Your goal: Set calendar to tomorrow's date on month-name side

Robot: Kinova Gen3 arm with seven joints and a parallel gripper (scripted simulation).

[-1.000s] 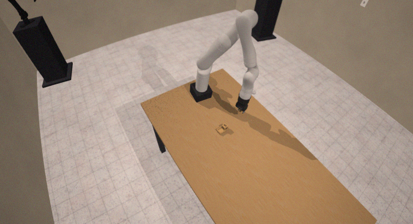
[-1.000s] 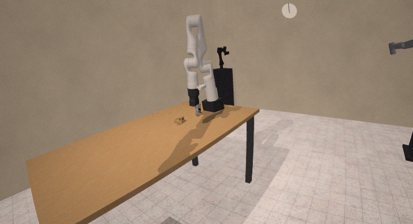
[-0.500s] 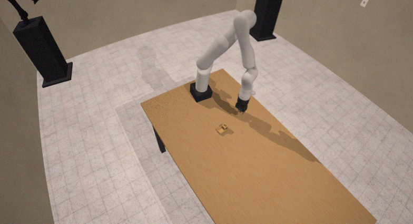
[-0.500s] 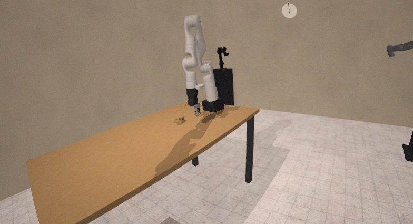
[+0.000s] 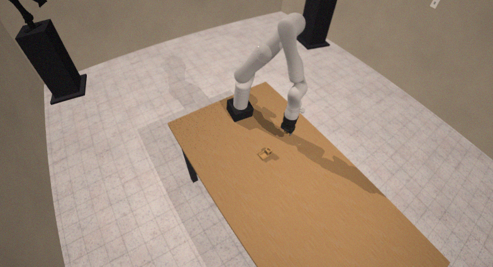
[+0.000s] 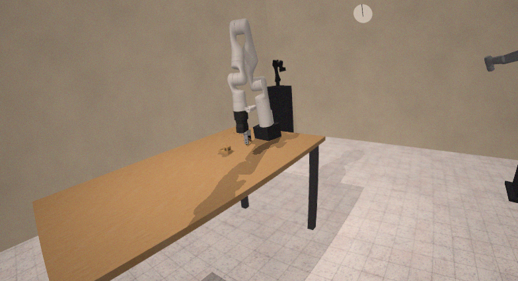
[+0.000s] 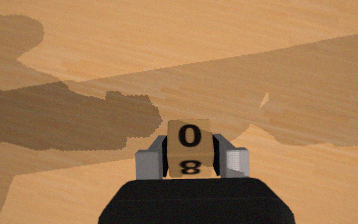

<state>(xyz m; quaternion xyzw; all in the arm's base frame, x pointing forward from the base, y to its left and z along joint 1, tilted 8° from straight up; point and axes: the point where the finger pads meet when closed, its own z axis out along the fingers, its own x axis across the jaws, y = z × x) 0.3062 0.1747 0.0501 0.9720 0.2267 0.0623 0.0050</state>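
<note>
The wooden date cube is 1 cm below my hand. Also, from my hand: wooden tray 5 cm ahead, 16 cm to the right, 9 cm below.
</note>
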